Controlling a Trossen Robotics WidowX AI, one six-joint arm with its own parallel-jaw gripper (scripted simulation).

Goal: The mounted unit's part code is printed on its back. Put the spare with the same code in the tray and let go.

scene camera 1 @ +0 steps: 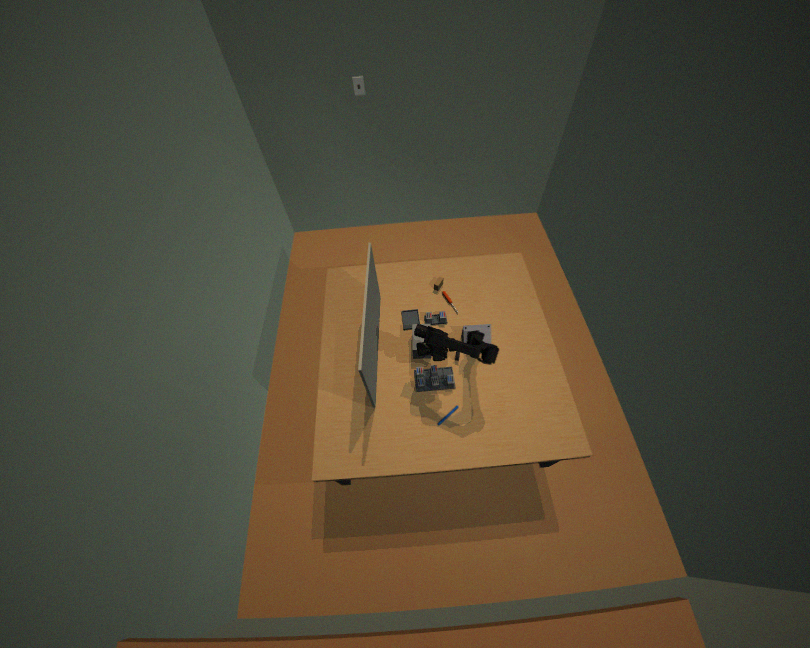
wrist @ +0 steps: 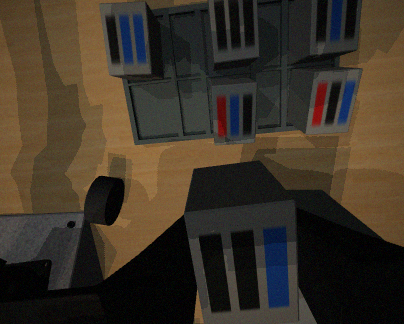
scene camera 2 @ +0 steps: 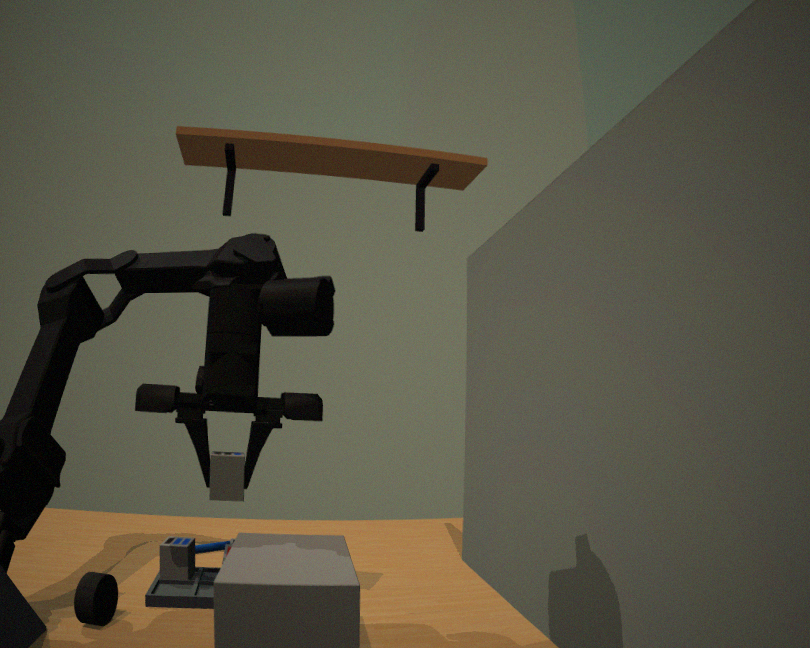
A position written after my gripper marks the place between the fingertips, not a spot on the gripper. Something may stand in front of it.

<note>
My gripper (scene camera 2: 227,488) carries a grey spare block (wrist: 241,223). Also in view: a black tape roll (wrist: 104,200), a dark spare rack (wrist: 177,108), a grey mounted unit (scene camera 2: 269,583) and a tall grey panel (scene camera 2: 630,401).
My gripper is seen too in the wrist view (wrist: 233,213). The tall grey panel shows as well in scene camera 1 (scene camera 1: 368,357). Scene camera 1 misses the grey spare block, which is hidden by my gripper.
</note>
